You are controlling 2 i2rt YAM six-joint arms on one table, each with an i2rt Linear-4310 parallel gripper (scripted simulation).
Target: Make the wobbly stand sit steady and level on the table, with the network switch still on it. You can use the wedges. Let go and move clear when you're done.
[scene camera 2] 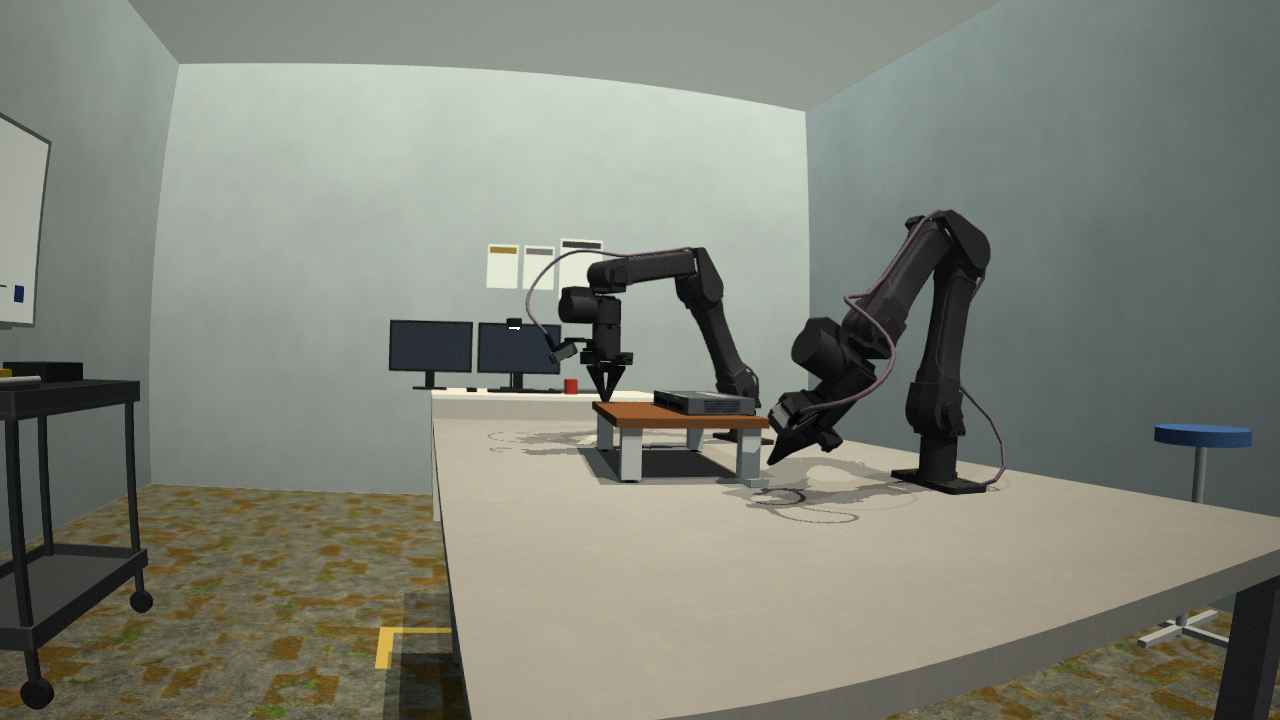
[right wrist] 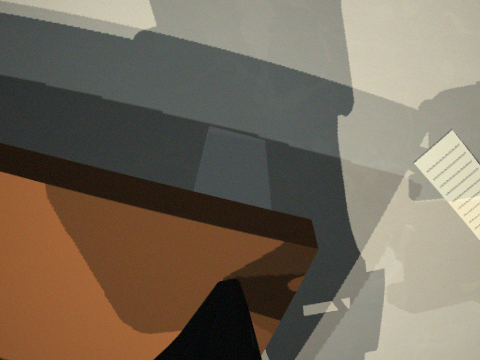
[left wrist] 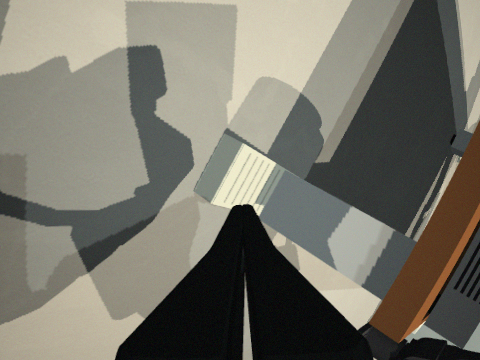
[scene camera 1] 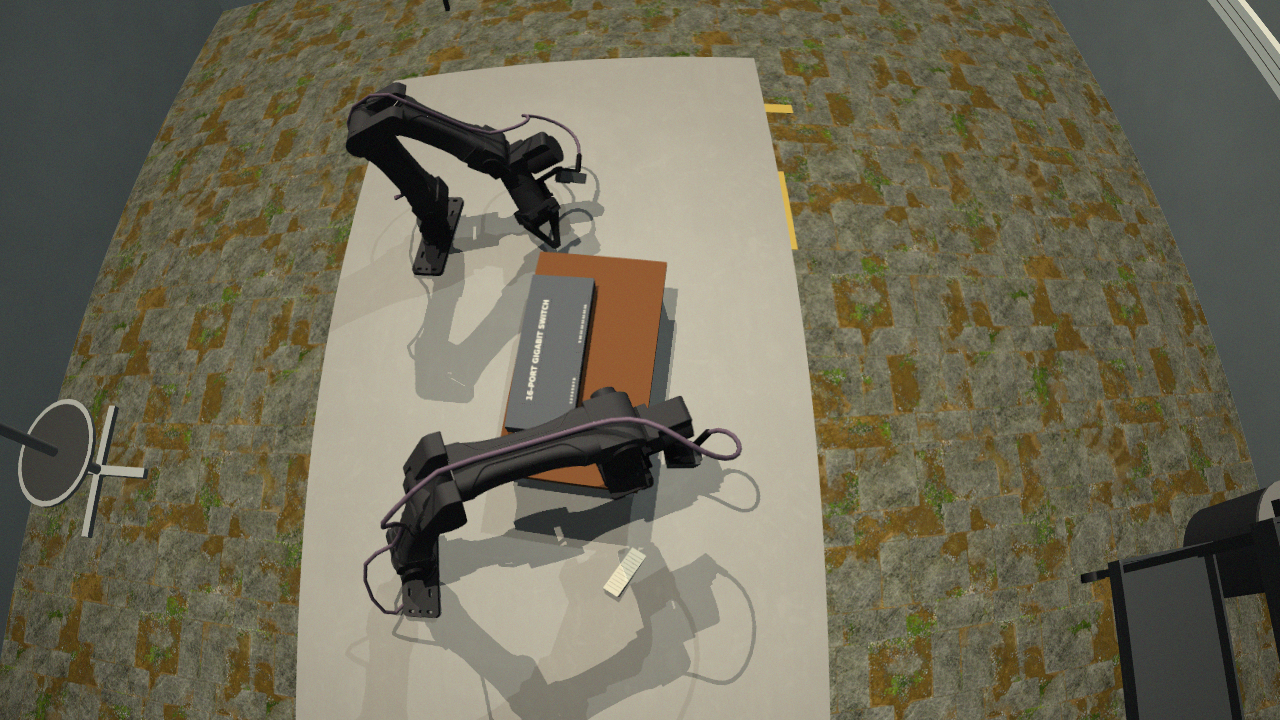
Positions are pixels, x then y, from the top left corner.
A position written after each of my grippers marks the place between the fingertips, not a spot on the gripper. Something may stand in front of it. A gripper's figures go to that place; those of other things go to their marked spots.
Scene:
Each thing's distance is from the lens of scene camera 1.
my left gripper (scene camera 1: 557,247): 1.39 m
my right gripper (scene camera 1: 623,477): 1.12 m
dark network switch (scene camera 1: 546,382): 1.16 m

